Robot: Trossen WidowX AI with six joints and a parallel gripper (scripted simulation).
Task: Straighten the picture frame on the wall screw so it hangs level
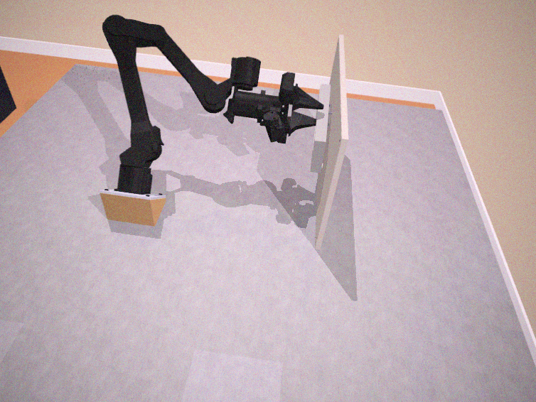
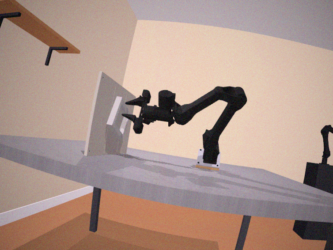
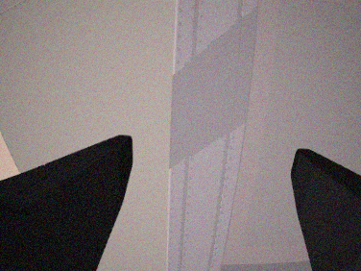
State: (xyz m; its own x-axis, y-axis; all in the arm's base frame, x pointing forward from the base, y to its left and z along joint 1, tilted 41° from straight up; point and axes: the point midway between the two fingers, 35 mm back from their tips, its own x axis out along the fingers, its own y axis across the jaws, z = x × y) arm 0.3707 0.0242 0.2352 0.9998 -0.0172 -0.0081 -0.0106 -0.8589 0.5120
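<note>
Now: gripper tip 10 mm short of the pale picture frame, 20 mm to the right of it and 50 mm above it. Also, from my gripper tip: cream wall board: 20 mm ahead, 10 mm to the left, 50 mm below.
</note>
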